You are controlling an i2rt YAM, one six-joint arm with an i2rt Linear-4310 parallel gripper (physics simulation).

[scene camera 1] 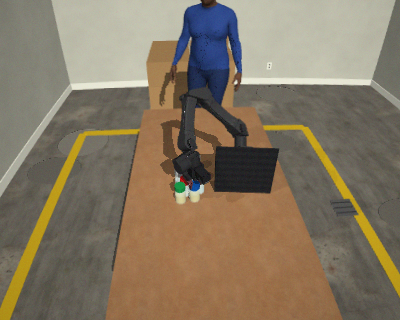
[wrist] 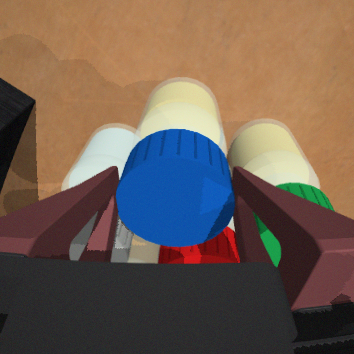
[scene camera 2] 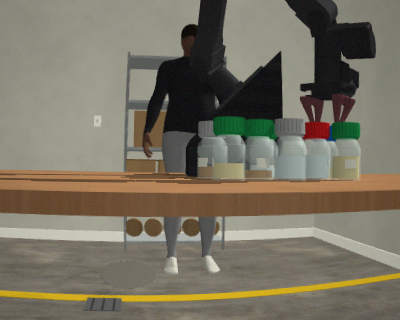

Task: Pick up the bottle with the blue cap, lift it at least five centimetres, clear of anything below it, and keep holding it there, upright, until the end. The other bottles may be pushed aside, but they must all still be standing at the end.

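The bottle with the blue cap is upright among the other bottles, its cap level with theirs in scene camera 2, where most of it is hidden. Its body holds pale yellow contents. My gripper points down over it, and its reddish fingers are shut on the blue cap, one on each side. A green-capped bottle stands close beside it. A red-capped bottle and a pale bottle are also close.
A grey-capped bottle and several more bottles with green or grey caps stand in the cluster on the wooden table. A black panel stands beside the bottles. A person stands behind the table.
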